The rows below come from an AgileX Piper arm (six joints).
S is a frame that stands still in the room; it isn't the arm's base.
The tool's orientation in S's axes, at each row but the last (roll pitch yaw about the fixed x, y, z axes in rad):
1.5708 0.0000 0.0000
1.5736 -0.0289 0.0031
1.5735 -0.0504 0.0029
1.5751 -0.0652 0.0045
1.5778 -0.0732 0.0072
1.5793 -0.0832 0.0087
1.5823 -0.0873 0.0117
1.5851 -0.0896 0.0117
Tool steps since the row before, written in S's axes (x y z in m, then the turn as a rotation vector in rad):
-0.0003 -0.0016 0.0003 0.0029 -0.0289 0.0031
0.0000 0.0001 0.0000 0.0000 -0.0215 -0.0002
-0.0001 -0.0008 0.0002 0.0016 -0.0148 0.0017
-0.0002 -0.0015 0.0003 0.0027 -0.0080 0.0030
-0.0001 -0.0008 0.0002 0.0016 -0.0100 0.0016
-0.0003 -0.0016 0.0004 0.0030 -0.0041 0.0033
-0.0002 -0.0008 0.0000 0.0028 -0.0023 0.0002
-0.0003 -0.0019 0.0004 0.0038 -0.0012 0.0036
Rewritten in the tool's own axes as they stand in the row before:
-0.0003 0.0003 0.0016 0.0029 0.0031 0.0289
0.0000 0.0000 -0.0001 -0.0001 -0.0001 0.0215
-0.0001 0.0002 0.0008 0.0016 0.0017 0.0148
-0.0002 0.0003 0.0015 0.0029 0.0029 0.0080
-0.0001 0.0002 0.0008 0.0016 0.0016 0.0100
-0.0003 0.0004 0.0016 0.0032 0.0031 0.0041
-0.0002 0.0000 0.0008 0.0028 0.0000 0.0023
-0.0003 0.0005 0.0019 0.0041 0.0033 0.0012

